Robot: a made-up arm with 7 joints.
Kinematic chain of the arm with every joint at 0, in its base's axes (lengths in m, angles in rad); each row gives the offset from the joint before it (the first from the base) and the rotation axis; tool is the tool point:
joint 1: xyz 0 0.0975 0 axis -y
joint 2: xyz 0 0.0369 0 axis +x
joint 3: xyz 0 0 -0.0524 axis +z
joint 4: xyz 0 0 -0.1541 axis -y
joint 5: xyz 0 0 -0.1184 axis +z
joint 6: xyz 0 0 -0.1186 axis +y
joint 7: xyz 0 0 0 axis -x
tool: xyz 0 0 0
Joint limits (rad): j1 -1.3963..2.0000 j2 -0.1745..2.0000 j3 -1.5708..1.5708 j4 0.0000..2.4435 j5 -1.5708..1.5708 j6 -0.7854..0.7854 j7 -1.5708..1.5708
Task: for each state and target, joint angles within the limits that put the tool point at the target. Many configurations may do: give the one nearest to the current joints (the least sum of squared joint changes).
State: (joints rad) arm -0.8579 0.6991 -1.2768 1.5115 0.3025 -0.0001 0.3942
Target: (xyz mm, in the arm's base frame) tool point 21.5 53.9 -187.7
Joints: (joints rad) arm -0.5240 0.6675 -0.9494 2.1879 0.3025 -0.0001 0.3942
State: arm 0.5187 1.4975 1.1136 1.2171 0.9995 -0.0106 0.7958
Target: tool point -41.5 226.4 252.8
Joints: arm 0.5325 1.8132 1.1551 1.8261 0.9995 -0.0106 0.7958
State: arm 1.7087 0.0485 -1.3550 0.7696 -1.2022 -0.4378 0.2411
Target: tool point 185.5 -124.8 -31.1
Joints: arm 1.4047 -0.1107 -1.5708 1.5325 -1.2022 -0.4378 0.2411
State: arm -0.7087 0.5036 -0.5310 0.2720 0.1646 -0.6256 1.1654
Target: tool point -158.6 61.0 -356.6
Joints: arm -0.7969 0.1381 -0.7048 0.9252 0.1646 -0.6256 1.1654
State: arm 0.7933 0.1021 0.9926 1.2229 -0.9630 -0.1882 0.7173
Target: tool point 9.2 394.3 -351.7
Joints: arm -0.0550 0.4722 1.1935 0.3327 -0.9630 -0.1882 0.7173
